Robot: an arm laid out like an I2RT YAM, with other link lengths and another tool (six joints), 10 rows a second.
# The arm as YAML. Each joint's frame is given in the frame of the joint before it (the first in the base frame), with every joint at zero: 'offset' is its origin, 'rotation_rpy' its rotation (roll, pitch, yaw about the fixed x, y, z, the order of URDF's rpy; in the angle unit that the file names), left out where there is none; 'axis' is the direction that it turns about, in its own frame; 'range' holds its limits. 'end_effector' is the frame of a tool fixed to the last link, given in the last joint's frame.
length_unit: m
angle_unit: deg
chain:
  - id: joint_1
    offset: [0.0, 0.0, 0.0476]
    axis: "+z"
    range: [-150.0, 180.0]
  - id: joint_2
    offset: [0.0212, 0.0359, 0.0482]
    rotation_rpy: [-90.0, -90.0, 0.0]
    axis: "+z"
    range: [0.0, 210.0]
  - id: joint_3
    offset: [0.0, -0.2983, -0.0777]
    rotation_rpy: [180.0, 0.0, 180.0]
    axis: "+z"
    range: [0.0, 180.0]
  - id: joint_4
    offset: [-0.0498, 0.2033, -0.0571]
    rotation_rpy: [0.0, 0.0, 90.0]
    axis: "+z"
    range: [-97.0, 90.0]
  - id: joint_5
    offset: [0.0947, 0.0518, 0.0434]
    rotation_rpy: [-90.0, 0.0, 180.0]
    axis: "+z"
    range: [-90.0, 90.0]
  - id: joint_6
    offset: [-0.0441, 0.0, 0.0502]
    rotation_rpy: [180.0, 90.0, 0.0]
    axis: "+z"
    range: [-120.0, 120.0]
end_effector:
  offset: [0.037, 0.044, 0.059]
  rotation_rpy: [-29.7, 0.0, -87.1]
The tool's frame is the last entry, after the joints.
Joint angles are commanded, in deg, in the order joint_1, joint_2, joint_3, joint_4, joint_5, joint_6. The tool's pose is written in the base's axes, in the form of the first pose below.
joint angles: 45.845 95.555 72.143 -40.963 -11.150 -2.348
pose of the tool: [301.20 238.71 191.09 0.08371 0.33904 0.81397 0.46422]
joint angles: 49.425 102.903 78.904 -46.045 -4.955 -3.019
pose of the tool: [307.06 264.75 174.35 0.10499 0.31686 0.84954 0.40848]
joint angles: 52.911 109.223 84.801 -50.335 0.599 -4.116
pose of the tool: [307.76 290.34 159.29 0.12519 0.28327 0.87961 0.36108]
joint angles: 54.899 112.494 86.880 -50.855 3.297 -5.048
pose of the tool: [306.53 306.50 148.45 0.13550 0.25869 0.89288 0.34275]
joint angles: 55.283 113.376 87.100 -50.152 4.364 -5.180
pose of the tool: [308.05 310.61 145.23 0.14300 0.25327 0.89412 0.34051]
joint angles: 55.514 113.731 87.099 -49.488 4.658 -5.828
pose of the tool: [308.40 314.10 144.01 0.14470 0.24555 0.89532 0.34231]
